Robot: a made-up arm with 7 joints.
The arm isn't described. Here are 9 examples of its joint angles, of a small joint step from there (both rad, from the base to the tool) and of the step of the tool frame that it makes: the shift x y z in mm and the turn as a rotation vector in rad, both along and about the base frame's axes.
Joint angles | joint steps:
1: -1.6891 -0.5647 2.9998 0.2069 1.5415 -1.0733 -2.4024 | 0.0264 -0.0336 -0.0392 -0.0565 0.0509 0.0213 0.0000
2: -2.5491 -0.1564 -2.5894 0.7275 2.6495 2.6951 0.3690 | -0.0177 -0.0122 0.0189 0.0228 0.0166 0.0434 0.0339
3: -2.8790 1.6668 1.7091 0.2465 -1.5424 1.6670 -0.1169 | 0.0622 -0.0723 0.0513 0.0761 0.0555 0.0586 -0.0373
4: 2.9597 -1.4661 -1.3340 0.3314 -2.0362 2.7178 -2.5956 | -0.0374 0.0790 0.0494 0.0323 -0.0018 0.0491 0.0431
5: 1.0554 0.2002 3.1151 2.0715 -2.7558 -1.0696 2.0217 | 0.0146 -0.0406 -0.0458 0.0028 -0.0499 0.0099 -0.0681
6: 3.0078 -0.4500 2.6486 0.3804 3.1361 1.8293 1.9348 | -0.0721 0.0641 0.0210 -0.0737 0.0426 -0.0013 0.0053
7: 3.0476 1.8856 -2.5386 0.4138 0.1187 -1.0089 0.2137 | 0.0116 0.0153 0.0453 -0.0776 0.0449 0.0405 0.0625
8: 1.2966 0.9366 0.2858 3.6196 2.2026 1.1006 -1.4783 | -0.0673 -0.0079 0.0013 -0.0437 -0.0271 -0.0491 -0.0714
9: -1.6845 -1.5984 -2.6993 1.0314 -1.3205 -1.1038 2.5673 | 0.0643 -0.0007 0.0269 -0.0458 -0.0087 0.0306 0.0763
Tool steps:
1: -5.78 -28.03 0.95 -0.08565 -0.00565 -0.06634
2: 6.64 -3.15 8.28 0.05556 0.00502 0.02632
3: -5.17 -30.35 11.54 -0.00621 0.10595 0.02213
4: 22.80 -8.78 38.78 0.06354 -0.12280 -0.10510
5: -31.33 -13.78 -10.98 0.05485 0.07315 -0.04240
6: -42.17 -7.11 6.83 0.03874 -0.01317 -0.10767
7: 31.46 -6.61 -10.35 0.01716 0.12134 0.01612
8: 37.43 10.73 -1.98 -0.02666 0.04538 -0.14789
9: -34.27 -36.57 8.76 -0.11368 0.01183 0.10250
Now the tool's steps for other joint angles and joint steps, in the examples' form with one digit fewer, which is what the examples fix.
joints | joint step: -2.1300 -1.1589 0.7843 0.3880 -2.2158 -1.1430 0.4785 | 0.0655 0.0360 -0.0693 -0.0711 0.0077 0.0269 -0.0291
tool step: -16.3 11.4 -2.9 0.0238 -0.0705 0.0119
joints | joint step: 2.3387 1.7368 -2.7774 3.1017 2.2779 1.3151 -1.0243 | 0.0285 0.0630 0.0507 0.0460 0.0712 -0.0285 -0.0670
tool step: -15.9 -52.9 -76.6 -0.1592 0.0087 0.0954
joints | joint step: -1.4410 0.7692 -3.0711 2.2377 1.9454 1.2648 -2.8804 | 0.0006 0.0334 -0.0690 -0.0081 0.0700 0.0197 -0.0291
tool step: 27.7 -23.0 -7.0 0.0501 0.0570 0.0144
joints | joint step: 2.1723 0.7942 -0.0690 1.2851 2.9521 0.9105 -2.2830 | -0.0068 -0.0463 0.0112 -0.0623 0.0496 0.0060 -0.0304
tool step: 10.5 -15.5 10.1 -0.0063 0.0010 -0.0391
